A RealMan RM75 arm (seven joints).
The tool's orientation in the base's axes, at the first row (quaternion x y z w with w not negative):
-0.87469, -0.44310, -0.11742, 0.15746
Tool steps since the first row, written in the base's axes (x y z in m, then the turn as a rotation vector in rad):
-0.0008, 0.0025, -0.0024, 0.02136, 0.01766, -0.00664
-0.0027, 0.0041, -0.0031, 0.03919, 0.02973, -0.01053
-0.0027, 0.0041, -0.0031, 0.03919, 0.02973, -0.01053
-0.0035, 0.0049, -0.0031, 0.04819, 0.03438, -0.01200
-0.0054, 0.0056, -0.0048, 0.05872, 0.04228, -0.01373
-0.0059, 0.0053, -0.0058, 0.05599, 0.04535, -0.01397
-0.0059, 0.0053, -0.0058, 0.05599, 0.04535, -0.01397
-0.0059, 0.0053, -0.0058, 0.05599, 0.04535, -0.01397
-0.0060, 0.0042, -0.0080, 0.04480, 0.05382, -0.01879
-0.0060, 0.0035, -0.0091, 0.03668, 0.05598, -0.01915
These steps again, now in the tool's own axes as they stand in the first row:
0.0006, -0.0016, 0.0031, 0.02313, 0.00864, 0.01424
0.0004, -0.0039, 0.0042, 0.04103, 0.01705, 0.02358
0.0004, -0.0039, 0.0042, 0.04103, 0.01705, 0.02358
0.0005, -0.0050, 0.0045, 0.04918, 0.02202, 0.02730
-0.0007, -0.0067, 0.0062, 0.06052, 0.02646, 0.03258
-0.0015, -0.0068, 0.0070, 0.06112, 0.02257, 0.03379
-0.0015, -0.0068, 0.0070, 0.06112, 0.02257, 0.03379
-0.0015, -0.0068, 0.0070, 0.06112, 0.02257, 0.03379
-0.0031, -0.0058, 0.0086, 0.05922, 0.00959, 0.04072
-0.0040, -0.0053, 0.0093, 0.05598, 0.00185, 0.04133

